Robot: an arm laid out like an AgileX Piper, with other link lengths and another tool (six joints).
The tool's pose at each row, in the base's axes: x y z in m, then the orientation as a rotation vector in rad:
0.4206, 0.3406, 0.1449, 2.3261, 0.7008, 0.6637
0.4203, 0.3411, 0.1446, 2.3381, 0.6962, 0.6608
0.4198, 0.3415, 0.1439, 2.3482, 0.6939, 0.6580
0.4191, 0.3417, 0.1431, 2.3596, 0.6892, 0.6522
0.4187, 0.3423, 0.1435, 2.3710, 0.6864, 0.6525
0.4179, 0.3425, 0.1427, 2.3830, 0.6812, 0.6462
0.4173, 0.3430, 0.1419, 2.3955, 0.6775, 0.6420
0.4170, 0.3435, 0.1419, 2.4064, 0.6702, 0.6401
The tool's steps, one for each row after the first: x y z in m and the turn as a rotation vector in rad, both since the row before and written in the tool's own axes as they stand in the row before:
0.0000, -0.0006, -0.0002, 0.0089, -0.0033, 0.0066
-0.0003, -0.0009, 0.0000, 0.0081, -0.0026, 0.0045
-0.0006, -0.0009, 0.0001, 0.0084, -0.0054, 0.0056
0.0002, -0.0003, -0.0008, 0.0091, -0.0004, 0.0061
-0.0007, -0.0009, 0.0000, 0.0088, -0.0058, 0.0060
-0.0004, -0.0010, 0.0000, 0.0098, -0.0038, 0.0058
0.0001, -0.0005, -0.0004, 0.0071, -0.0031, 0.0081

